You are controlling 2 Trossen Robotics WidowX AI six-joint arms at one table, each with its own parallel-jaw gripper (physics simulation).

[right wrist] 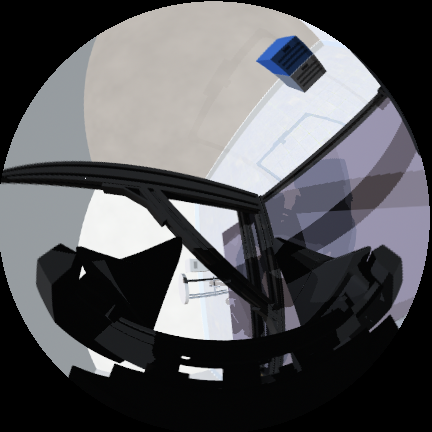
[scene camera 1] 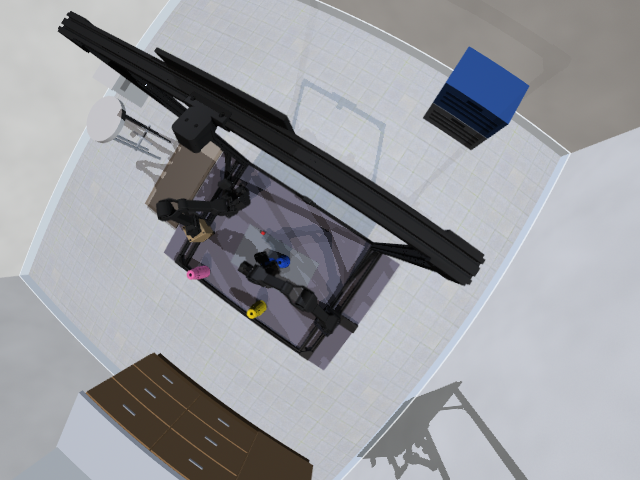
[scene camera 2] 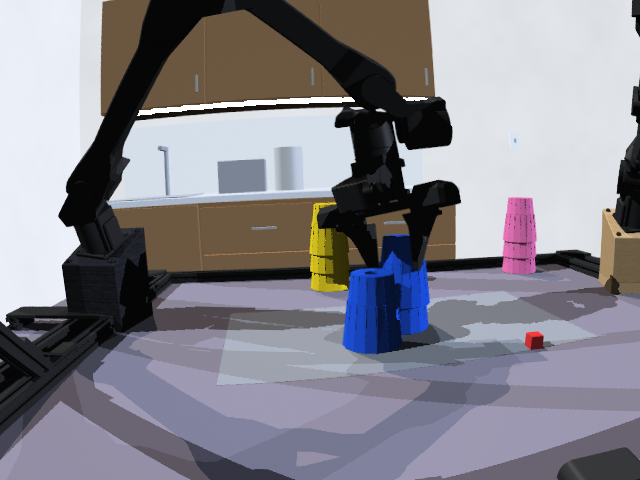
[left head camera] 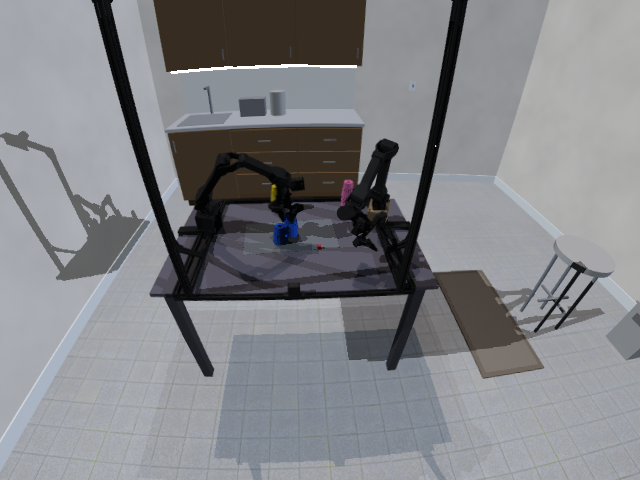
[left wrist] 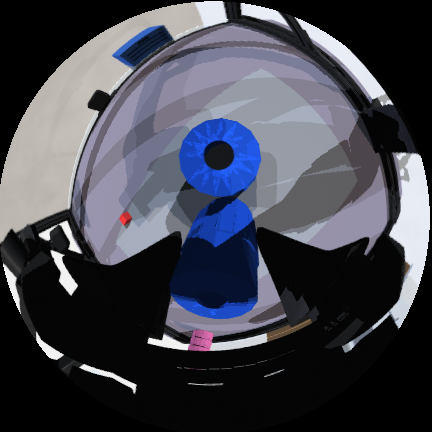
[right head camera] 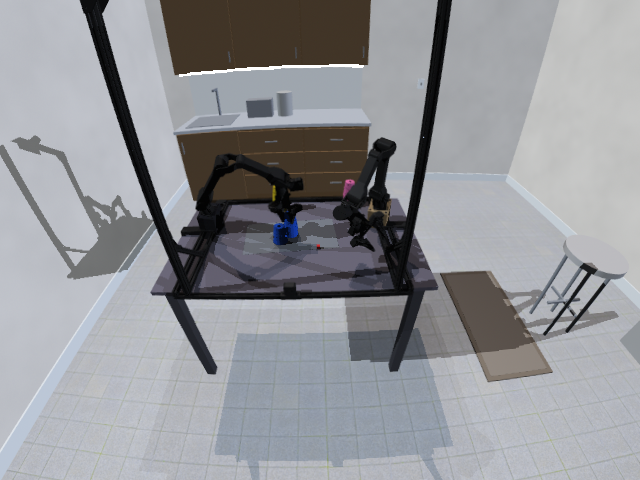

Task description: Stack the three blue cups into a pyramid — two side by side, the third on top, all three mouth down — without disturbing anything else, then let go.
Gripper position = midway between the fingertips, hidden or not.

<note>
In view: my left gripper point(scene camera 2: 396, 273), my right gripper point(right head camera: 380, 244), a blue cup point(scene camera 2: 372, 322), a blue cup point(scene camera 2: 412, 291) and a pale mat point(scene camera 1: 301, 269).
My left gripper also shows in the left wrist view point(left wrist: 219, 234). My right gripper is seen too in the right wrist view point(right wrist: 228, 242), in the left head camera view point(left head camera: 383, 244) and in the left wrist view point(left wrist: 48, 238). The pale mat shows as well in the left wrist view point(left wrist: 304, 175).
</note>
